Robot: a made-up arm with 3 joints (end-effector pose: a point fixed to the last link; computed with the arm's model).
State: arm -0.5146 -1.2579 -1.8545
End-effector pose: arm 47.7 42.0 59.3 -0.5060 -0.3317 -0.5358 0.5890
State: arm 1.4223 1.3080 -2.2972
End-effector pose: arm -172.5 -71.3 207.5 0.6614 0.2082 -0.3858 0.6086
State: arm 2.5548 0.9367 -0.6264
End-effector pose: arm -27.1 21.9 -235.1 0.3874 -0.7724 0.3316 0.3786
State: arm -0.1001 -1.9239 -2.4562
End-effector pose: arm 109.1 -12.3 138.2 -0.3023 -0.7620 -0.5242 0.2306
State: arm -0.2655 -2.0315 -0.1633
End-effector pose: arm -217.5 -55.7 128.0 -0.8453 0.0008 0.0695 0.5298
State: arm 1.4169 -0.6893 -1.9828
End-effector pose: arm -65.0 75.4 164.7 0.3720 -0.5500 -0.7184 0.2074
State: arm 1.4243 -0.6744 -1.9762
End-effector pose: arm -66.9 76.8 163.7 0.3771 -0.5484 -0.7154 0.2126
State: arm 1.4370 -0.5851 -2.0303
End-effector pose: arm -82.3 72.8 170.6 0.4209 -0.5169 -0.7125 0.2189
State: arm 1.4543 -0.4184 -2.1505
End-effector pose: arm -109.6 57.3 183.5 0.4983 -0.4457 -0.7085 0.2261
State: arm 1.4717 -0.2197 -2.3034
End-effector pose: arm -135.5 28.8 194.9 0.5764 -0.3457 -0.7030 0.2326
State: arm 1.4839 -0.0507 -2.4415
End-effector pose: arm -149.2 -2.0 200.7 0.6281 -0.2492 -0.6981 0.2366
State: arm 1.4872 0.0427 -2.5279
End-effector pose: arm -152.3 -22.1 202.6 0.6499 -0.1894 -0.6971 0.2360
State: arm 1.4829 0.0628 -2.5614
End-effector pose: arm -151.8 -29.2 203.8 0.6534 -0.1709 -0.7003 0.2312
